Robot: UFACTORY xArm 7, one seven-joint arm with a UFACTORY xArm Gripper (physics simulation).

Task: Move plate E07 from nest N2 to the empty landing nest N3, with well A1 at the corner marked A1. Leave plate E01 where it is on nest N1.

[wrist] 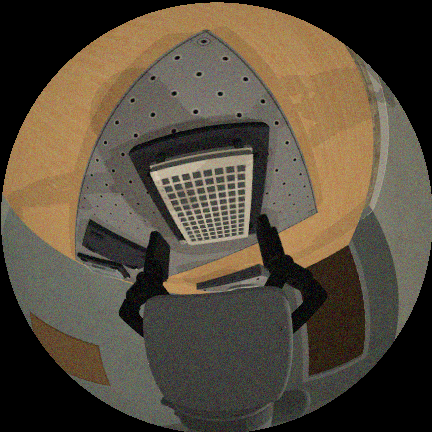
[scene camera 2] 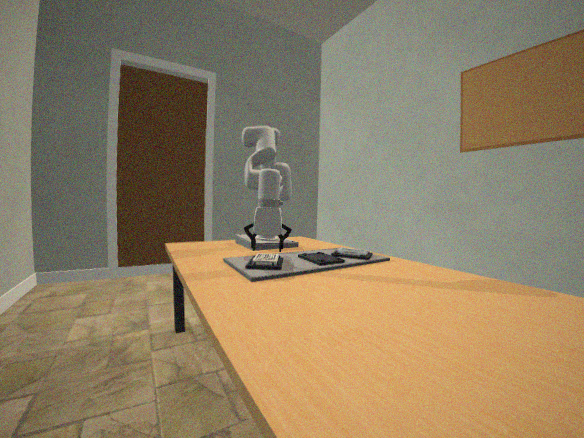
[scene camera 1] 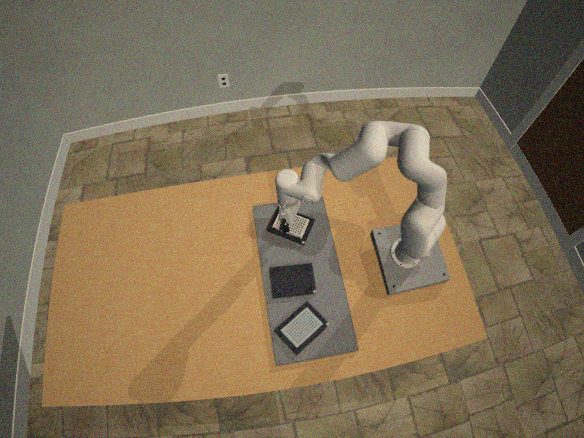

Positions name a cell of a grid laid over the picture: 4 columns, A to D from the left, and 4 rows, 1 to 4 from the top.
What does my gripper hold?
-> Nothing.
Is my gripper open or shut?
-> Open.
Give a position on a black nest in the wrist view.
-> A3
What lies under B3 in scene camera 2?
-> My gripper.
